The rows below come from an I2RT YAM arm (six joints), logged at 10 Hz.
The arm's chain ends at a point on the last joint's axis. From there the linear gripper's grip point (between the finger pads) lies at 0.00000 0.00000 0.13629 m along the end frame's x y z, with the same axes.
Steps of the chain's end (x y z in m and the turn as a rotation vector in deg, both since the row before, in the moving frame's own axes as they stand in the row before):
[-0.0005 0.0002 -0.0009 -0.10 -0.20 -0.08]
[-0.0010 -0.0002 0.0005 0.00 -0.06 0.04]
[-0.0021 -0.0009 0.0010 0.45 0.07 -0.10]
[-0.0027 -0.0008 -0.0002 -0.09 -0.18 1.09]
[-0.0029 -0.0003 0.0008 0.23 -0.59 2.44]
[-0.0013 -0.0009 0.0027 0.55 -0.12 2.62]
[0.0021 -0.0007 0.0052 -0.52 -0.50 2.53]
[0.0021 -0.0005 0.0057 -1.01 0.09 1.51]
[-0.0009 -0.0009 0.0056 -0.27 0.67 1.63]
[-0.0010 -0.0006 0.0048 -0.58 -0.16 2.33]
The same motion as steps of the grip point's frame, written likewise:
[-0.0010 0.0004 -0.0009 -0.10 -0.20 -0.08]
[-0.0011 -0.0002 0.0005 0.00 -0.06 0.04]
[-0.0019 -0.0020 0.0010 0.45 0.07 -0.10]
[-0.0031 -0.0006 -0.0002 -0.09 -0.18 1.09]
[-0.0043 -0.0009 0.0008 0.23 -0.59 2.44]
[-0.0016 -0.0022 0.0027 0.55 -0.12 2.62]
[0.0009 0.0005 0.0052 -0.52 -0.50 2.53]
[0.0023 0.0019 0.0057 -1.01 0.09 1.51]
[0.0007 -0.0002 0.0056 -0.27 0.67 1.63]
[-0.0014 0.0008 0.0048 -0.58 -0.16 2.33]

